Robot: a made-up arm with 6 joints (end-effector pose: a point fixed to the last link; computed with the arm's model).
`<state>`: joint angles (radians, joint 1 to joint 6).
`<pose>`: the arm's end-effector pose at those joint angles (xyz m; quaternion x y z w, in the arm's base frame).
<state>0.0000 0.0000 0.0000 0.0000 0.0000 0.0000</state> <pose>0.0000 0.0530 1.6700 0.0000 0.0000 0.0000 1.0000</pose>
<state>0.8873 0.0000 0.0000 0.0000 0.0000 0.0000</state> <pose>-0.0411 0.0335 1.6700 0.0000 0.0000 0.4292 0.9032</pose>
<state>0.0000 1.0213 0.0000 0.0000 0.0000 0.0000</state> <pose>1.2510 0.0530 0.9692 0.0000 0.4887 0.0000 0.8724</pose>
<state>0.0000 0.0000 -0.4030 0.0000 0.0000 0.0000</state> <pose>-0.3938 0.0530 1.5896 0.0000 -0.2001 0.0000 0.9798</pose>
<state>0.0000 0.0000 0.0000 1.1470 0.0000 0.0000</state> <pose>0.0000 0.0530 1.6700 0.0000 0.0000 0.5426 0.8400</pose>
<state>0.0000 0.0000 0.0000 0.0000 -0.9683 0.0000</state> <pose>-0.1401 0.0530 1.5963 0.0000 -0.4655 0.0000 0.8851</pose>
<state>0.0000 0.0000 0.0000 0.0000 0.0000 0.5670</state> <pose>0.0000 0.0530 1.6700 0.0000 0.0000 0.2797 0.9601</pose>
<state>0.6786 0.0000 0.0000 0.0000 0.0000 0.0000</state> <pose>-0.0333 0.0413 1.6700 0.0000 0.0000 0.3328 0.9430</pose>
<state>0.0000 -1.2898 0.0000 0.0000 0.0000 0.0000</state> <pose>-1.4095 0.0530 0.6098 0.0000 -0.6011 0.0000 0.7992</pose>
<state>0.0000 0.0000 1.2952 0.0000 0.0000 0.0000</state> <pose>0.9661 0.0530 0.9392 0.0000 0.6033 0.0000 0.7975</pose>
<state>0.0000 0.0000 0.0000 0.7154 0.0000 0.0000</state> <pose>0.0000 0.0530 1.6700 0.0000 0.0000 0.3501 0.9367</pose>
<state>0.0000 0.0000 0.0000 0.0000 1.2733 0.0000</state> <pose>0.1625 0.0530 1.5498 0.0000 0.5945 0.0000 0.8041</pose>
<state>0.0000 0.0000 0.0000 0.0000 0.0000 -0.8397</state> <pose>0.0000 0.0530 1.6700 0.0000 0.0000 -0.4076 0.9132</pose>
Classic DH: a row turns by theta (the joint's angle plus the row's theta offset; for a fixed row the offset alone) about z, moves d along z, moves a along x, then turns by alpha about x. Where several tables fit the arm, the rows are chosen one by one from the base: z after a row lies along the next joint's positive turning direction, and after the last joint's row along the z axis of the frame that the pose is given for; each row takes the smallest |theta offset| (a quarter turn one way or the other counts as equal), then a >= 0, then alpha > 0; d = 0 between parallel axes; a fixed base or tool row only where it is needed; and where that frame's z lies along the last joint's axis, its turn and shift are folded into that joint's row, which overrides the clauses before.
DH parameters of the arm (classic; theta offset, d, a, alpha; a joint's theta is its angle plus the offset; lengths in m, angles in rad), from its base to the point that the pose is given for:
joint 1: 0 0.203 0 -1.5708
joint 2: -1.5708 0 0.463 0
joint 3: 1.5708 0.053 0 1.5708
joint 4: 0 0.834 0 -1.5708
joint 5: 0 0 0 1.5708
joint 6: 0 0.17 0 0

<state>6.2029 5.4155 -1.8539 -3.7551 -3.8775 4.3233</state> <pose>-0.5454 0.1630 -0.1821 0.2689 0.4485 0.6720 0.5244</pose>
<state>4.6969 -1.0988 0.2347 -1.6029 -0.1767 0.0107</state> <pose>0.1010 1.1719 1.0644 0.0789 0.4148 0.9049 0.0536</pose>
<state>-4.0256 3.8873 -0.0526 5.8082 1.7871 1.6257</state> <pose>0.6120 -0.7102 -0.6563 -0.2890 0.2375 -0.8124 0.4472</pose>
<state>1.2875 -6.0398 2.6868 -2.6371 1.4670 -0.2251</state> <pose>0.1492 0.4096 -0.1492 -0.6092 -0.2970 -0.6955 0.2386</pose>
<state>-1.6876 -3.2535 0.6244 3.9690 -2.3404 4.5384</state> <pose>0.1852 0.3521 -0.8403 -0.1387 0.2416 -0.4463 0.8504</pose>
